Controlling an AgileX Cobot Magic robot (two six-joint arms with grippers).
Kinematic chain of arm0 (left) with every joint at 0, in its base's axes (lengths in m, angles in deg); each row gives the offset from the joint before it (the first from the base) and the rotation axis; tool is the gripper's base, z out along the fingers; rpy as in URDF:
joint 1: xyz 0 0 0.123 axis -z
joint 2: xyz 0 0 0 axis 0.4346 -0.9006 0
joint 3: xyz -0.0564 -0.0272 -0.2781 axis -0.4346 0.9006 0
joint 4: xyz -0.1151 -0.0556 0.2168 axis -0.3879 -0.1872 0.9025
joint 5: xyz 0 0 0 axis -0.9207 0.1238 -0.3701
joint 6: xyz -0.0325 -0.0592 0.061 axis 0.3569 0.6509 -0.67
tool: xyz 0 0 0 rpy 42.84 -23.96 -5.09
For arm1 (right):
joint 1: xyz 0 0 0.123 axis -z
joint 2: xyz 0 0 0 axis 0.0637 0.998 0
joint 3: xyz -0.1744 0.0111 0.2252 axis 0.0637 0.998 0
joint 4: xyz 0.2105 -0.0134 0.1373 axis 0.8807 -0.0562 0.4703
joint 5: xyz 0 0 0 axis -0.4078 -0.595 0.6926
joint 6: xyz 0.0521 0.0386 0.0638 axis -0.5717 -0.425 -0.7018
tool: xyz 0 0 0 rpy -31.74 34.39 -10.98
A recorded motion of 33 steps. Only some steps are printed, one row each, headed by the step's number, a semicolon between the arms.
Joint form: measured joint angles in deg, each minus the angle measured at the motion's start. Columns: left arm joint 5, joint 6, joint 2, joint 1, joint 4, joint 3; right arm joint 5, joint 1, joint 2, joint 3, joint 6, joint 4.
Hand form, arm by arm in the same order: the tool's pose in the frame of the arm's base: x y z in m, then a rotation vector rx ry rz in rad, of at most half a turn. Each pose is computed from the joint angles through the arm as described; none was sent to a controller.
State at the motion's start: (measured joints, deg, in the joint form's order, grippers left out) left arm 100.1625 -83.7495 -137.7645 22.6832 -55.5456 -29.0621; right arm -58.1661 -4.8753 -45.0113 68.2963 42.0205 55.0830
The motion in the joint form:
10: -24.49 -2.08 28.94 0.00 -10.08 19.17; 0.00 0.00 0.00 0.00 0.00 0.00
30: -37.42 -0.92 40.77 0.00 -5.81 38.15; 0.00 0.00 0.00 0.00 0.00 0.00
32: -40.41 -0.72 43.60 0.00 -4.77 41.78; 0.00 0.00 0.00 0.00 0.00 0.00
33: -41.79 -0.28 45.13 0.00 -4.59 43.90; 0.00 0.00 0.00 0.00 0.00 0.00
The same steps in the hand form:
10: 0.0708 -0.0035 0.3209 -0.1047 2.0707 -0.1073; 0.0519 0.0032 0.1740 -0.0351 1.8748 0.0357
30: 0.0590 0.0013 0.2459 -0.1067 1.9724 -0.0286; 0.0519 0.0032 0.1740 -0.0351 1.8748 0.0357
32: 0.0567 0.0022 0.2323 -0.1003 1.9347 -0.0106; 0.0519 0.0032 0.1740 -0.0351 1.8748 0.0357
33: 0.0556 0.0023 0.2237 -0.1057 1.9206 -0.0122; 0.0519 0.0032 0.1740 -0.0351 1.8748 0.0357

